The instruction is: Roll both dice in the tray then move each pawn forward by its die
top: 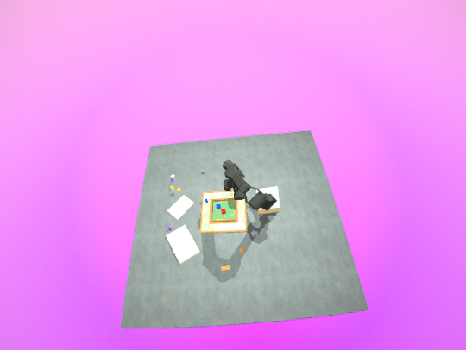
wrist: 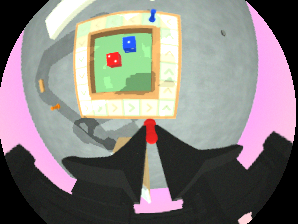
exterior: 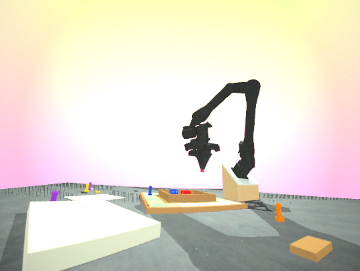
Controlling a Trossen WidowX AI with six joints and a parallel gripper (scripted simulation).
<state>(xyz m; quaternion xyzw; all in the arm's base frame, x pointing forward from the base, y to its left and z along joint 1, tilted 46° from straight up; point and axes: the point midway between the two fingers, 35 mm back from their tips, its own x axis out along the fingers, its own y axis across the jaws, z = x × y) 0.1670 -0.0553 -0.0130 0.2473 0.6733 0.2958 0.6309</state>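
My gripper tip is 220 mm short of the blue pawn, 10 mm to the left of it and 90 mm above it. From my gripper tip the other things lie so: orange pawn 320 mm to the left, 100 mm below; red pawn 10 mm above.
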